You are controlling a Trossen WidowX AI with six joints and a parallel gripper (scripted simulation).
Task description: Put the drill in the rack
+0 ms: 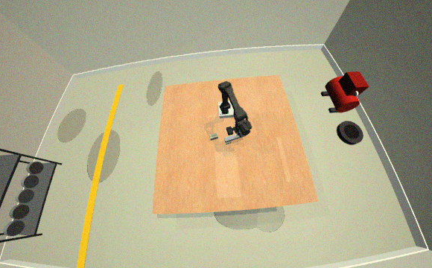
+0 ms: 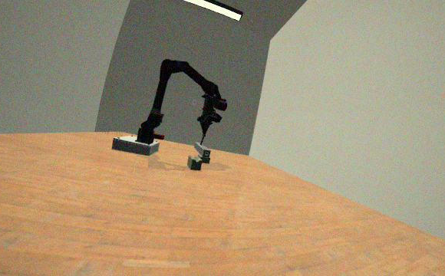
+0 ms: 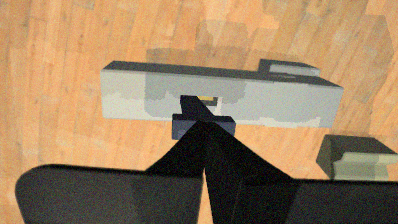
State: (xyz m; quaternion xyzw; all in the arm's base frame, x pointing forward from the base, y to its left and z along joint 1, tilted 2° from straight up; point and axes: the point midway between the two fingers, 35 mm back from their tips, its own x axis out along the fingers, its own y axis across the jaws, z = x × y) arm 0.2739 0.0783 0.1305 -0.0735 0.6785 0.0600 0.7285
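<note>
Now: gripper tip 50 mm to the left of the drill and 80 mm above it. Also, from my gripper tip: rack: 40 mm behind, 210 mm to the right, 120 mm below; then grey housing block: 30 mm to the right, 90 mm below.
</note>
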